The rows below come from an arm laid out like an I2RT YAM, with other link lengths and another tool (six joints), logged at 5 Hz.
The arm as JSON. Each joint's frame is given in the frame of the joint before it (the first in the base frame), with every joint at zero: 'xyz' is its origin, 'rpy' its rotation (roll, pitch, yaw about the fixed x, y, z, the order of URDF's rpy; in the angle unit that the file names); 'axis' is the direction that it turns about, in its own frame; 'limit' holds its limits. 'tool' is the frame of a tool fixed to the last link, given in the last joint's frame.
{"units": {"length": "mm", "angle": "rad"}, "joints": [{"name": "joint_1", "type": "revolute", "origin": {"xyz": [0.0, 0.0, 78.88], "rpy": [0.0, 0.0, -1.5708]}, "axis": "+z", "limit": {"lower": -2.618, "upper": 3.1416}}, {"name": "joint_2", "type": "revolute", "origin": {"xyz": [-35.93, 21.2, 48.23], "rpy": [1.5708, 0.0, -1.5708]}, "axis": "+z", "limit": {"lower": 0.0, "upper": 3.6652}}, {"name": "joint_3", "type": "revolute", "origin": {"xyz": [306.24, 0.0, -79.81], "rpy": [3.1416, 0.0, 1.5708]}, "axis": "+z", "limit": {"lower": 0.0, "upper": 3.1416}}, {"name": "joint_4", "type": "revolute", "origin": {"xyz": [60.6, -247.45, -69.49], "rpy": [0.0, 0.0, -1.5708]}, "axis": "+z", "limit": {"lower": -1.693, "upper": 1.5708}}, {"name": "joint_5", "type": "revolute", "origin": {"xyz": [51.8, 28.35, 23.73], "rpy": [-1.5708, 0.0, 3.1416]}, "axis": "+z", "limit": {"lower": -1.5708, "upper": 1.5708}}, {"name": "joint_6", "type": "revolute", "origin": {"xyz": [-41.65, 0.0, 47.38], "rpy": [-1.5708, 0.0, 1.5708]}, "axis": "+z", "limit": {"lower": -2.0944, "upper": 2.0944}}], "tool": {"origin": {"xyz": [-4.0, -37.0, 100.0], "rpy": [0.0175, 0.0, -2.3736]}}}
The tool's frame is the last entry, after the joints.
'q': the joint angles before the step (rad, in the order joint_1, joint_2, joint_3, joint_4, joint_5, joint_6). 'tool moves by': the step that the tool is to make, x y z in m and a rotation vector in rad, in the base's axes. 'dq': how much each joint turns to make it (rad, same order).
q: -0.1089 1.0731 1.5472 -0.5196 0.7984 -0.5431
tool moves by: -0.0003 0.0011 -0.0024 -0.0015 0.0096 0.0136
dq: 0.0003 -0.0075 -0.0101 -0.0035 -0.0132 -0.0045
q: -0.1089 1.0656 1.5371 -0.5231 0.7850 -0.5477
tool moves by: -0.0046 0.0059 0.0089 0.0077 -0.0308 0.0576
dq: 0.0003 -0.0182 0.0306 -0.0272 -0.0577 0.0119
